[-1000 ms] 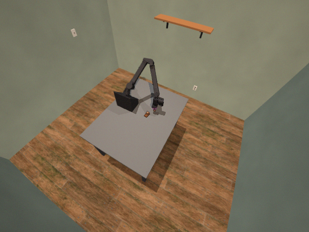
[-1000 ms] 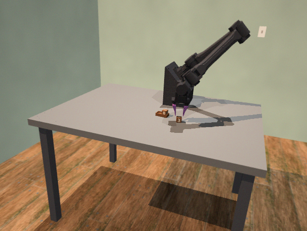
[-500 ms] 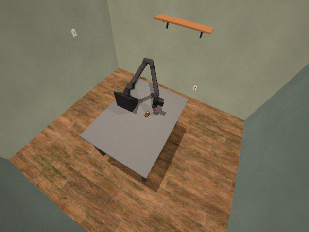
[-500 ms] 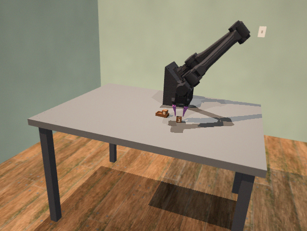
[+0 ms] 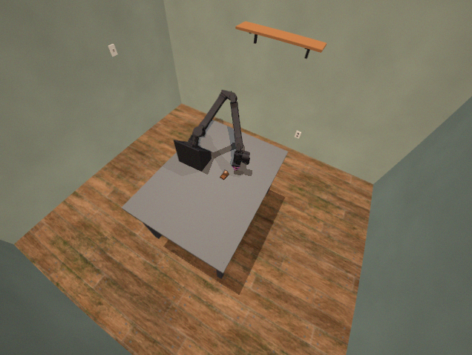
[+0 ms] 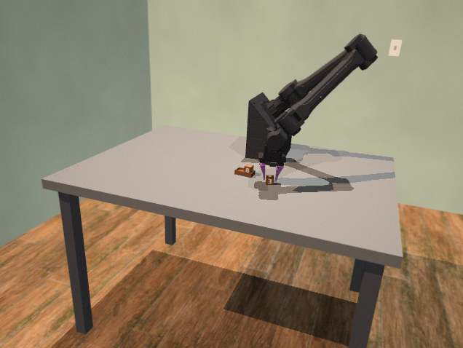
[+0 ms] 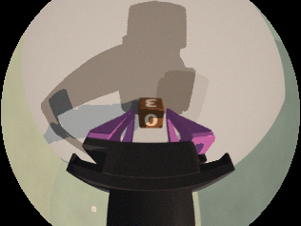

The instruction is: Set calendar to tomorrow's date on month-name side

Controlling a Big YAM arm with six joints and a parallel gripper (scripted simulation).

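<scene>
The small brown calendar tray lies 4 cm behind my hand, 12 cm to the right of it and 1 cm below it.
</scene>
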